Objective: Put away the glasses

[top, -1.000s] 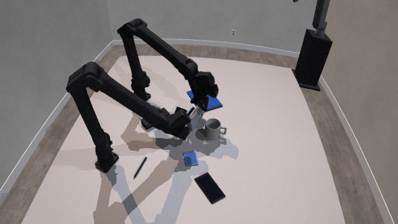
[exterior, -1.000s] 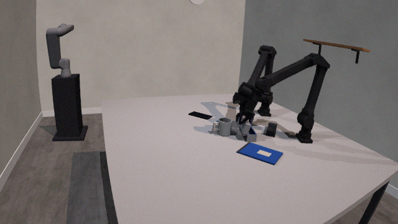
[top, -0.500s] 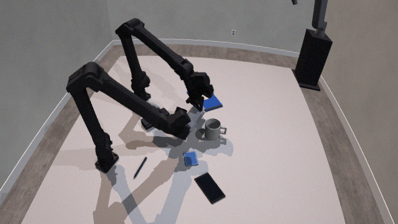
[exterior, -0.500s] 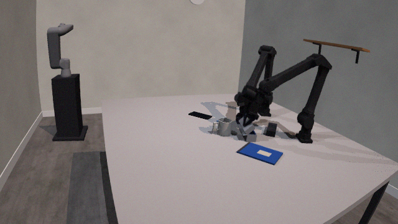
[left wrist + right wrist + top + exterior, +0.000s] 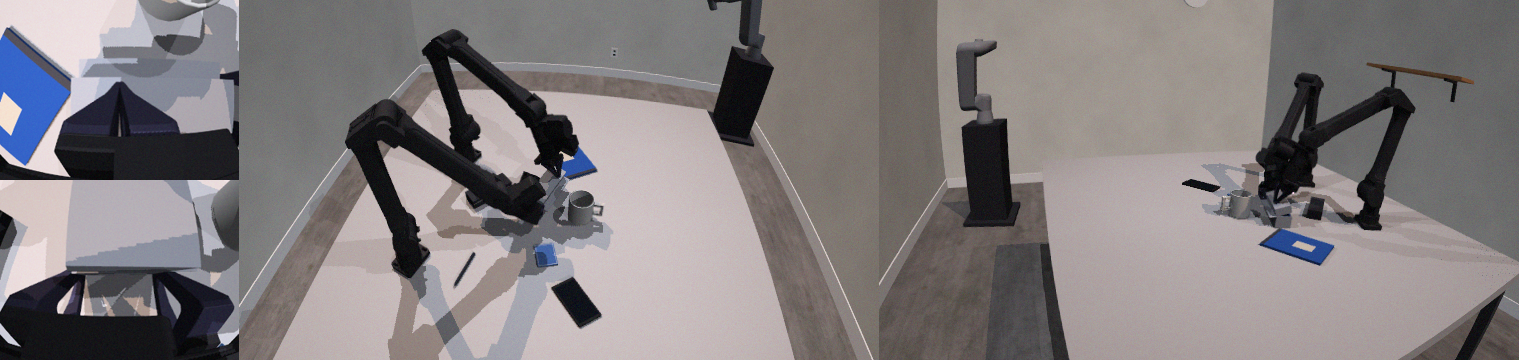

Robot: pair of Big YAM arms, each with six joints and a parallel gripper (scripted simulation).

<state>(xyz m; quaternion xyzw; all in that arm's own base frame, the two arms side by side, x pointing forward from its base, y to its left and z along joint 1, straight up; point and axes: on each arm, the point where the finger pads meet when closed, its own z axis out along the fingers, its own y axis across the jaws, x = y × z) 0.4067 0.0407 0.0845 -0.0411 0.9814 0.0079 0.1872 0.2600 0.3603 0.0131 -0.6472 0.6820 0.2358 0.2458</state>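
The glasses case is 3 cm behind my left hand, 3 cm to the right of it and 4 cm below it. From my left hand the other things lie so: grey mug 10 cm ahead, 9 cm to the right, 5 cm below; black box 23 cm behind, 6 cm to the right, 6 cm below; small blue notepad 2 cm ahead, 27 cm to the right, 8 cm below.
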